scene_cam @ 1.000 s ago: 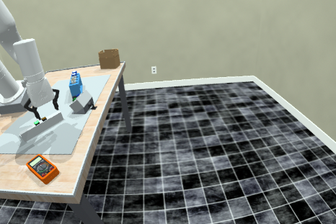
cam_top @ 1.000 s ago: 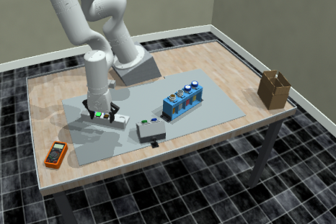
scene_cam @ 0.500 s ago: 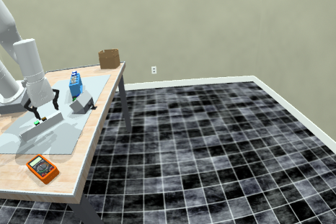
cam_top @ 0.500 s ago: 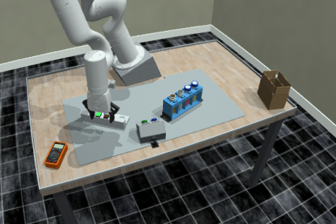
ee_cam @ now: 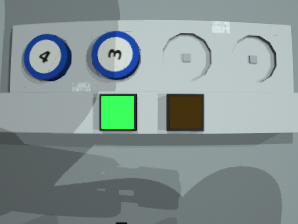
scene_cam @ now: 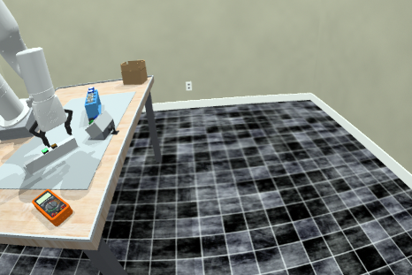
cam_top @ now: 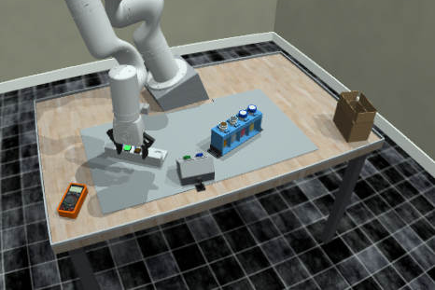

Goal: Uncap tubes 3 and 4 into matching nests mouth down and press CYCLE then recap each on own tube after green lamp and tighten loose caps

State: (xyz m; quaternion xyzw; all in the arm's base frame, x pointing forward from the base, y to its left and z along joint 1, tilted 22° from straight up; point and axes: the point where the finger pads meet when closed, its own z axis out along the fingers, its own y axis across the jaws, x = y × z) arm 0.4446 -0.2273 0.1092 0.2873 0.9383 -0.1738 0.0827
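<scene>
Now: the blue-and-white cap 15 cm behind my hand, 3 cm to the right of it and 9 cm below it. Also, from my hand: green key 5 cm ahead, 18 cm to the left, 4 cm below; then blue key 5 cm ahead, 22 cm to the left, 4 cm below; then key housing 7 cm ahead, 20 cm to the left, 5 cm below.
</scene>
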